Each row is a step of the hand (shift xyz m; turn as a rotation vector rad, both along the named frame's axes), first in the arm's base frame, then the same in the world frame.
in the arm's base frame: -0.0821 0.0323 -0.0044 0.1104 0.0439 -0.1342
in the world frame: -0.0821 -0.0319 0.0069 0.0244 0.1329 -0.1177
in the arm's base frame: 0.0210 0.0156 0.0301 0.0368 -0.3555 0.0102
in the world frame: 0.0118 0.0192 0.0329 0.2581 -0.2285 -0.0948
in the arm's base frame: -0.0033 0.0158 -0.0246 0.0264 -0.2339 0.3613
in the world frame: -0.0178 0.0139 -0.0188 0.2467 -0.2204 0.2766
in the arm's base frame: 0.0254 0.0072 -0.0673 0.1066 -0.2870 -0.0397
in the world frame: -0.0003 0.0359 -0.0628 0.2547 -0.1227 -0.1240
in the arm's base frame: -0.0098 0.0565 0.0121 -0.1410 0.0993 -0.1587
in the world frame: -0.0410 0.0309 0.0283 -0.2013 0.0067 -0.1199
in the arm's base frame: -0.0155 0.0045 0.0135 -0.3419 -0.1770 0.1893
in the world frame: -0.0114 -0.0100 0.0145 -0.0971 -0.3951 0.1362
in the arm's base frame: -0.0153 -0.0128 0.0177 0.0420 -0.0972 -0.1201
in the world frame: 0.0008 -0.0230 0.0135 0.0680 -0.0160 -0.1441
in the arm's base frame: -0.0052 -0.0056 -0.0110 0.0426 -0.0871 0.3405
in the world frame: -0.0026 -0.0053 -0.0120 0.1597 -0.1014 0.2993
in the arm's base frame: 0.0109 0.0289 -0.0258 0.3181 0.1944 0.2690
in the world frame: -0.0161 0.0330 -0.0164 0.1657 0.2988 0.3076
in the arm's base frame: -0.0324 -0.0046 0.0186 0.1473 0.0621 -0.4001
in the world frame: -0.0169 -0.0290 0.0171 -0.0167 0.2244 -0.3674
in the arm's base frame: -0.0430 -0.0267 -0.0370 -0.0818 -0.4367 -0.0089
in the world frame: -0.0223 -0.0406 -0.0423 0.2192 -0.3624 -0.1344
